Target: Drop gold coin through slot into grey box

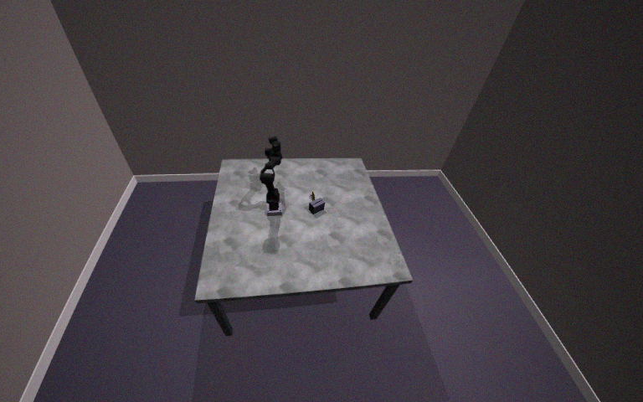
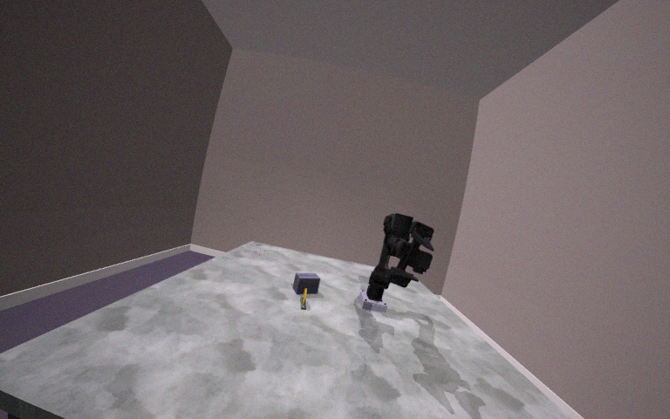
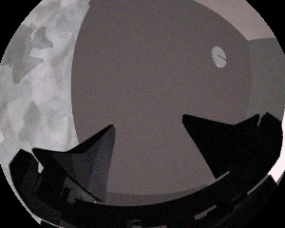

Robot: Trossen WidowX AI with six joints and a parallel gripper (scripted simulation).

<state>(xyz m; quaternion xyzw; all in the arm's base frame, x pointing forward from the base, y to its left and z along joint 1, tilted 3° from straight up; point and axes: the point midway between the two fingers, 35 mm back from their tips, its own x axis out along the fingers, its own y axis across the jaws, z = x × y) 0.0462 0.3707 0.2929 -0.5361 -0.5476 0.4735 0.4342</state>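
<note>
Now: gripper tip 28 cm short of the gold coin, 31 cm to the left of it and 28 cm above it.
</note>
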